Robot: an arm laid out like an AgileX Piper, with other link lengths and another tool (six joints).
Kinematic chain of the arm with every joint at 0, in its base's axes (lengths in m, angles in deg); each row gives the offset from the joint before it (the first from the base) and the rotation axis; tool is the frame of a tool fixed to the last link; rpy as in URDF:
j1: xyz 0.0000 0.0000 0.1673 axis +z
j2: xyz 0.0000 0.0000 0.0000 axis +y
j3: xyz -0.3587 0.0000 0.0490 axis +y
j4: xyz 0.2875 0.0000 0.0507 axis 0.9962 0 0.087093
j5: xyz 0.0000 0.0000 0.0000 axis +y
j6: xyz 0.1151 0.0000 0.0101 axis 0.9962 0 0.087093
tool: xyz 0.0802 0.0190 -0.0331 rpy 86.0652 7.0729 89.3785
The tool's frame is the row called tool.
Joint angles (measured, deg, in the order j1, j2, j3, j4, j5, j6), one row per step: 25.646, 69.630, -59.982, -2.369, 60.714, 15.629; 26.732, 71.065, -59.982, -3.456, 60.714, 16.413; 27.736, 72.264, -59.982, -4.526, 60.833, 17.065; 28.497, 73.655, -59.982, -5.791, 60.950, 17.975; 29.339, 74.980, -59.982, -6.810, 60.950, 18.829; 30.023, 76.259, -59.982, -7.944, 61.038, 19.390; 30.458, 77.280, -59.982, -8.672, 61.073, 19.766; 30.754, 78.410, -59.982, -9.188, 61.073, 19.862; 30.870, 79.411, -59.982, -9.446, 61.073, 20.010; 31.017, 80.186, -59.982, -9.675, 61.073, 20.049; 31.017, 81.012, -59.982, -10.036, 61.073, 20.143; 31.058, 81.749, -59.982, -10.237, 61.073, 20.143; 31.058, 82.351, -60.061, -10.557, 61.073, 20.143; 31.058, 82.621, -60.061, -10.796, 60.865, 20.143; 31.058, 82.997, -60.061, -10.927, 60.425, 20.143
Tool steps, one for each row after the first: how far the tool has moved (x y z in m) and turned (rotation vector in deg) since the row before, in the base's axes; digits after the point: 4 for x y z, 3 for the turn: 0.0027, 0.0035, -0.0069, -1.304, 0.919, 0.472; 0.0018, 0.0027, -0.0059, -1.308, 0.764, 0.519; 0.0030, 0.0017, -0.0069, -1.493, 0.830, 0.080; 0.0025, 0.0028, -0.0065, -1.228, 0.741, 0.208; 0.0025, 0.0014, -0.0064, -1.461, 0.667, 0.354; 0.0020, 0.0012, -0.0051, -1.028, 0.568, 0.223; 0.0022, 0.0011, -0.0056, -0.979, 0.719, 0.320; 0.0019, 0.0010, -0.0050, -0.684, 0.733, 0.037; 0.0013, 0.0008, -0.0039, -0.577, 0.551, 0.168; 0.0020, -0.0001, -0.0042, -0.698, 0.528, 0.007; 0.0014, 0.0003, -0.0037, -0.545, 0.532, 0.098; 0.0018, -0.0001, -0.0027, -0.532, 0.290, 0.094; 0.0014, 0.0000, -0.0013, -0.219, -0.055, 0.108; 0.0020, 0.0008, -0.0019, -0.056, -0.099, 0.119
